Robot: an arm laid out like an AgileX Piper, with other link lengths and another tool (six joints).
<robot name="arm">
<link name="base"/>
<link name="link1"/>
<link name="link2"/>
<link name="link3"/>
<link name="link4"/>
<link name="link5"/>
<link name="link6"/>
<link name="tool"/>
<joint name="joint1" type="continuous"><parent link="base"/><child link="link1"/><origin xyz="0 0 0.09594" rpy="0 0 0"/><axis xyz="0 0 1"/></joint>
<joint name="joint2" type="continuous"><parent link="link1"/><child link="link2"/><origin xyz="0 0 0" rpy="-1.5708 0 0"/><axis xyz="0 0 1"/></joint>
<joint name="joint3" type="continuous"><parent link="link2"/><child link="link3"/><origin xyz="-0.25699 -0.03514 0" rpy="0 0 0"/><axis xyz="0 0 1"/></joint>
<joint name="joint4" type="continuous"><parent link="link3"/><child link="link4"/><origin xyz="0.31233 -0.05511 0" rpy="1.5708 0 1.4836"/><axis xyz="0 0 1"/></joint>
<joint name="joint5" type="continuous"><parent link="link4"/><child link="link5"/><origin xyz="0 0 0" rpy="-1.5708 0 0"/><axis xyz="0 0 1"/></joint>
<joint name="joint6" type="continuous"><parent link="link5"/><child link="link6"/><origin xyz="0 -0.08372 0" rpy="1.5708 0 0"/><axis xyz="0 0 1"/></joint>
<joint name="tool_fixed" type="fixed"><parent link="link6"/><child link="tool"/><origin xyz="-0.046 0.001 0.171" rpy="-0.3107 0 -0.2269"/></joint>
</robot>
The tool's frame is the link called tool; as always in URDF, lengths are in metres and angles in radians. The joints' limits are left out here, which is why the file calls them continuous.
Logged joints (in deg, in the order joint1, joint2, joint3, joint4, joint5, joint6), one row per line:
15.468 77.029 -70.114 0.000 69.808 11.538
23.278 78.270 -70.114 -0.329 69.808 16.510
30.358 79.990 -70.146 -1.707 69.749 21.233
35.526 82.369 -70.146 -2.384 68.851 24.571
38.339 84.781 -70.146 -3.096 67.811 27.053
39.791 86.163 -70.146 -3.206 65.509 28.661
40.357 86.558 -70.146 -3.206 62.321 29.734
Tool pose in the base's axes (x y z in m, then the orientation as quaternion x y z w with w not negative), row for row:
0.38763 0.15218 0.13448 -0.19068 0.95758 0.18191 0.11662
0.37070 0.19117 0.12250 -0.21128 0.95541 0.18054 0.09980
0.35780 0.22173 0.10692 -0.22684 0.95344 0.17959 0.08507
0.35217 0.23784 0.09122 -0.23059 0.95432 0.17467 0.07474
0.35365 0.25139 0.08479 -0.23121 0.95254 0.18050 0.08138
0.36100 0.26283 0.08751 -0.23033 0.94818 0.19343 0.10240
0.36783 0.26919 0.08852 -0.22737 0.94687 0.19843 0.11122
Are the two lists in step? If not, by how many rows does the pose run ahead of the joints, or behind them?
The pose runs 1 row ahead of the joints: the pose in row i belongs to the joints in row i + 1.
